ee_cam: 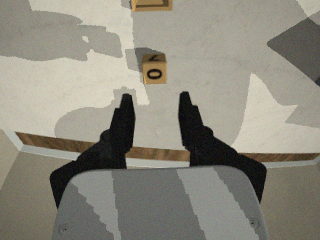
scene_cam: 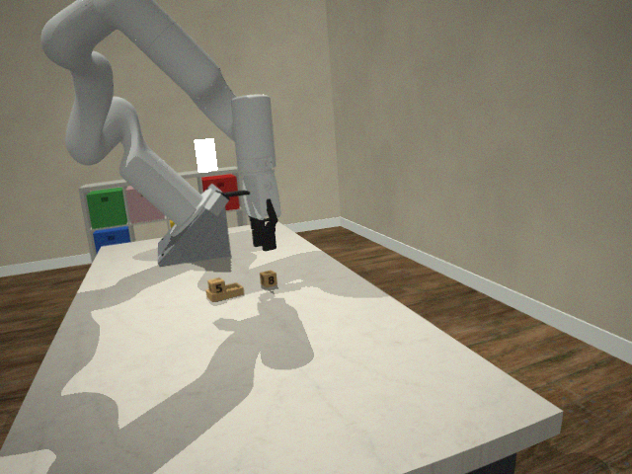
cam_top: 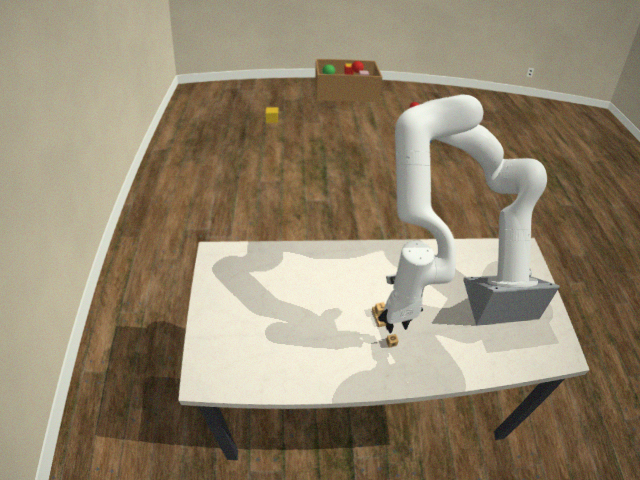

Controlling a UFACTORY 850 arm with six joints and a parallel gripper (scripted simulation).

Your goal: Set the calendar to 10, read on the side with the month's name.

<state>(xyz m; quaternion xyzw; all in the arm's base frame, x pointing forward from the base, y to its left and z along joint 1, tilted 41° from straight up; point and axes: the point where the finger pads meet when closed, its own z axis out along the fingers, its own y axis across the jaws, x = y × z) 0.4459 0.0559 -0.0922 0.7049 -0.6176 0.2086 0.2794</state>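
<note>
My gripper is now 9 cm above the cube. The rest, counted from my hand: wooden tray 2 cm ahead, 11 cm to the right, 10 cm below.
</note>
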